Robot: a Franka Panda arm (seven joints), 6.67 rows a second.
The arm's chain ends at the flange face. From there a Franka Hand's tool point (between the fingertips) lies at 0.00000 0.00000 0.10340 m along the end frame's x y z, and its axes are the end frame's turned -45 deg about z.
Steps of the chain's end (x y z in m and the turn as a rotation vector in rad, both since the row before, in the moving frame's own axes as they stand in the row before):
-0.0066, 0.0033, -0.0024, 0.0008, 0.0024, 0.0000
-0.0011, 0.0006, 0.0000, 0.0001, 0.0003, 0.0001
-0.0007, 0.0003, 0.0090, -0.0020, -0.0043, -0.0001
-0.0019, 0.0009, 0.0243, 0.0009, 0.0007, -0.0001
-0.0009, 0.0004, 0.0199, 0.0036, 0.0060, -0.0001
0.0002, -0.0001, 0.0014, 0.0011, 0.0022, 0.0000
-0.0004, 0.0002, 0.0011, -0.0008, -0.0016, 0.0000
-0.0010, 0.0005, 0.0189, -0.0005, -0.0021, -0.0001
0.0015, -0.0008, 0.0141, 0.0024, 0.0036, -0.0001
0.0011, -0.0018, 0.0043, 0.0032, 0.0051, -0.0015
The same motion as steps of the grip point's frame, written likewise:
-0.0068, -0.0022, -0.0024, -0.0011, 0.0023, 0.0000
-0.0012, -0.0003, 0.0000, -0.0001, 0.0003, 0.0001
-0.0012, -0.0005, 0.0090, 0.0016, -0.0045, -0.0001
-0.0019, -0.0007, 0.0243, 0.0001, 0.0011, -0.0001
-0.0002, -0.0002, 0.0199, -0.0017, 0.0068, -0.0001
0.0005, 0.0002, 0.0014, -0.0008, 0.0023, 0.0000
-0.0006, -0.0002, 0.0011, 0.0006, -0.0017, 0.0000
-0.0013, -0.0005, 0.0189, 0.0011, -0.0018, -0.0001
0.0021, 0.0006, 0.0141, -0.0008, 0.0042, -0.0001
0.0027, -0.0004, 0.0043, -0.0013, 0.0059, -0.0015

